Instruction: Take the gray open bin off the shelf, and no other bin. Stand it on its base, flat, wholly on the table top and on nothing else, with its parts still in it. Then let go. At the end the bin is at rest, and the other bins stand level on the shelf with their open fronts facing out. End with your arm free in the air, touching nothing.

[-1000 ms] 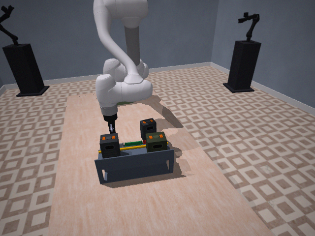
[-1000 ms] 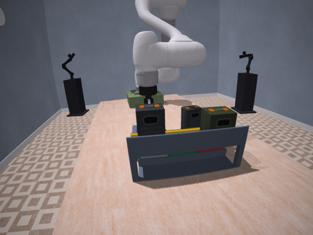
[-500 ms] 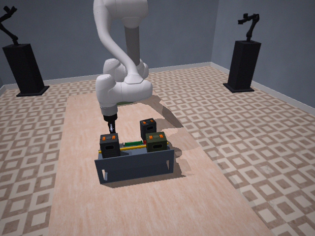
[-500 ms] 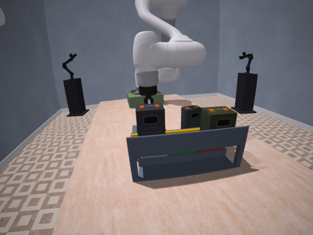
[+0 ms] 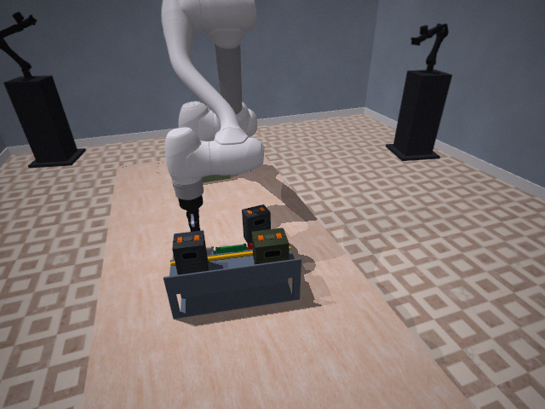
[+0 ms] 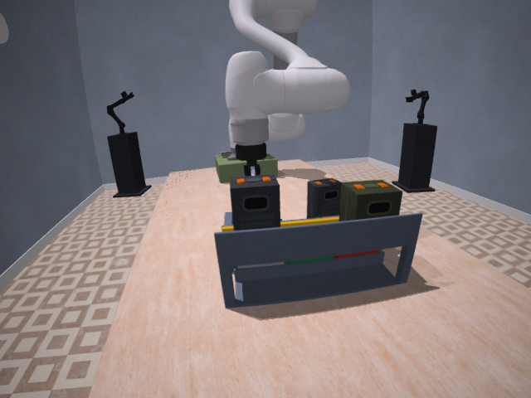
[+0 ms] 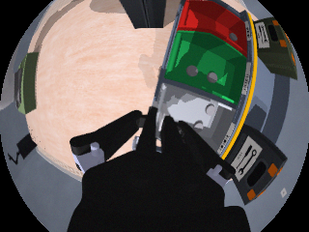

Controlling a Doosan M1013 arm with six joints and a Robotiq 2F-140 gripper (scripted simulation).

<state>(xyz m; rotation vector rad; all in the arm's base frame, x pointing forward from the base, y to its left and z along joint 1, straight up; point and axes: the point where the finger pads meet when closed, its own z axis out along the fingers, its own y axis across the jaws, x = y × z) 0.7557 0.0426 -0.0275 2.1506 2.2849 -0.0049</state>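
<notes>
Right now the gray open bin is 80 mm ahead of my hand and 20 mm below it. From my hand the other things lie so: yellow rail (130 mm ahead, 120 mm to the left, 40 mm above); then black bin (180 mm ahead, 100 mm above); then green bin (120 mm to the left, 80 mm ahead, 20 mm below).
</notes>
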